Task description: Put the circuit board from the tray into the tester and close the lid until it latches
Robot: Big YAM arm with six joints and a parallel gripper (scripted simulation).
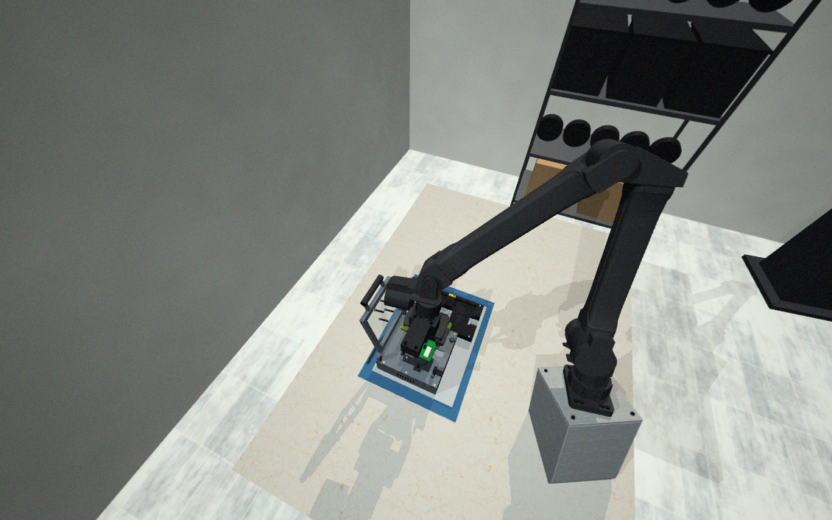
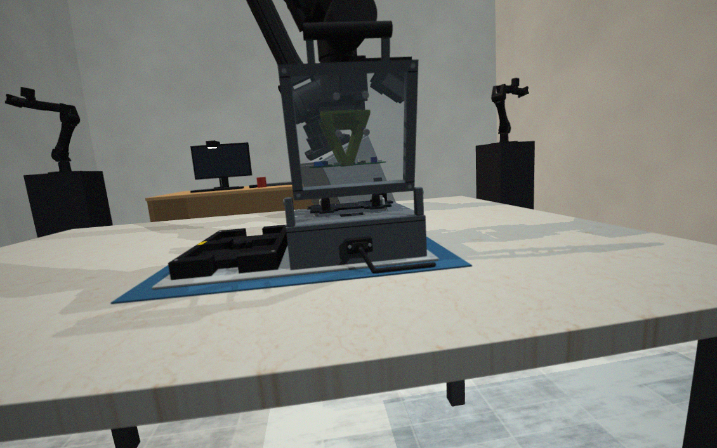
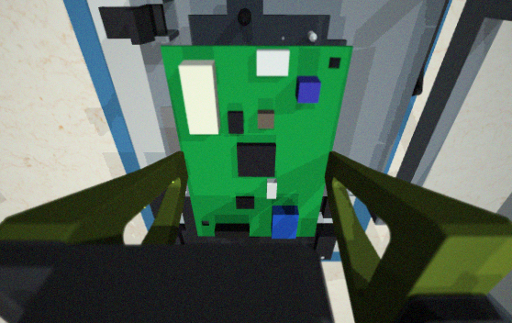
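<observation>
Right now the dark plate is 10 mm ahead of my hand and 70 mm below it. The rest, counted from my hand: latch hook 50 mm behind, 70 mm to the left, 50 mm below; green circuit board right at my hand; clear lid 120 mm ahead, 20 mm to the right, 50 mm above.
</observation>
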